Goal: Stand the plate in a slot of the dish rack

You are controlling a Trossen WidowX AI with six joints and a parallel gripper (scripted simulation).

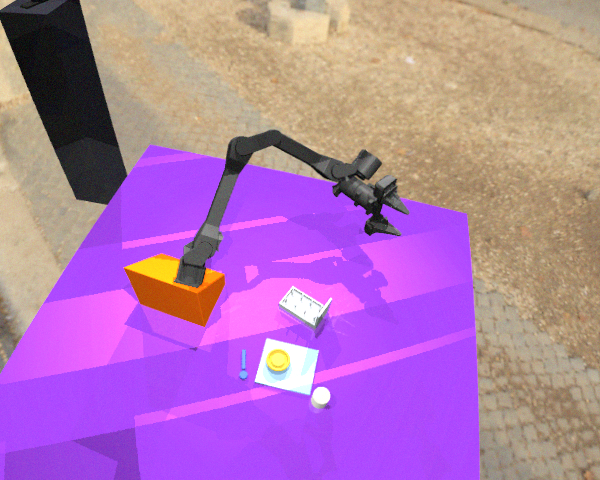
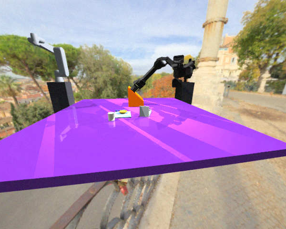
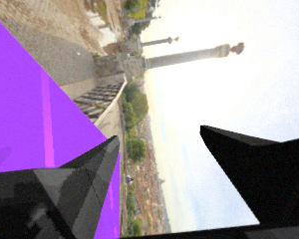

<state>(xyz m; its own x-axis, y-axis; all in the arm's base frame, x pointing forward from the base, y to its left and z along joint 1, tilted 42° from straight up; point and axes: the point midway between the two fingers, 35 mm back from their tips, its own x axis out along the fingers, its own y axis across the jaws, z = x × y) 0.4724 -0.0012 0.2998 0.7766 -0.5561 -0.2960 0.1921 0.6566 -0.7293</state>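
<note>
My gripper tip is 260 mm past the yellow plate, 290 mm to the left of it and 300 mm above it. The rest, counted from my gripper tip: white cup (140 mm behind, 380 mm to the right, 290 mm below); light blue mat (230 mm behind, 300 mm to the right, 310 mm below); dish rack (210 mm behind, 110 mm to the right, 290 mm below).
</note>
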